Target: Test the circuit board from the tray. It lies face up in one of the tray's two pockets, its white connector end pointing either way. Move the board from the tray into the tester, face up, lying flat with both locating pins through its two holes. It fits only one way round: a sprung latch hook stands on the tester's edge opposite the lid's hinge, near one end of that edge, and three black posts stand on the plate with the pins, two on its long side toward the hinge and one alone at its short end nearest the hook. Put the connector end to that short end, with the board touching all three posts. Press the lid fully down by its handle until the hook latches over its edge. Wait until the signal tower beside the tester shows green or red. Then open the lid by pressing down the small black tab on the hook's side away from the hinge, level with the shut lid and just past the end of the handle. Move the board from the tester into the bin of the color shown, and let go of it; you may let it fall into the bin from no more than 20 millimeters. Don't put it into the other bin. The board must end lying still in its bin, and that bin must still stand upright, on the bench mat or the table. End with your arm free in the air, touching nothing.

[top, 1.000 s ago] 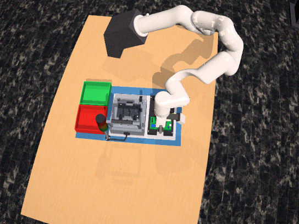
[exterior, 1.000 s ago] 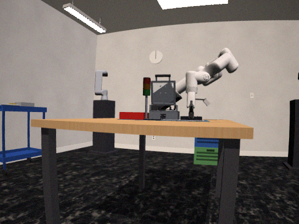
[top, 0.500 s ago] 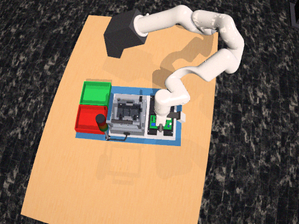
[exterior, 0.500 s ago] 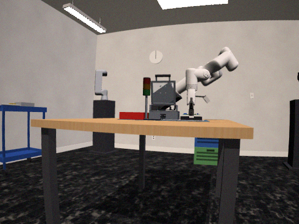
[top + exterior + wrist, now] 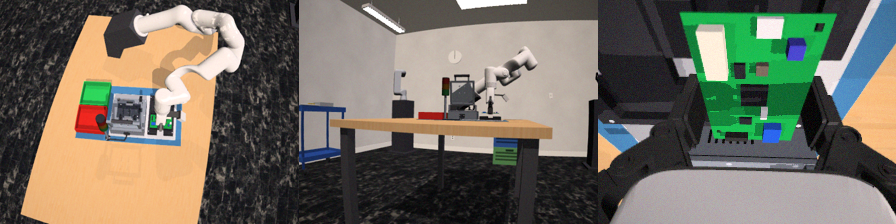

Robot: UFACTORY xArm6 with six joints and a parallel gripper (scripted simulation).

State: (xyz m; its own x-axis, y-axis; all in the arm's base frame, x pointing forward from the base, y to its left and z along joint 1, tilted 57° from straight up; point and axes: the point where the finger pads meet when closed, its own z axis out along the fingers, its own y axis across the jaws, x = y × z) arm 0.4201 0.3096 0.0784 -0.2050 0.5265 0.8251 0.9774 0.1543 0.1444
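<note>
The tester plate lies 17 cm to the right of my hand and 2 cm above it. Round my hand: tester lid 12 cm ahead, 15 cm to the right, 13 cm above; then black tab 8 cm behind, 13 cm to the right, 3 cm above; then red bin 8 cm ahead, 36 cm to the right, 4 cm below.
</note>
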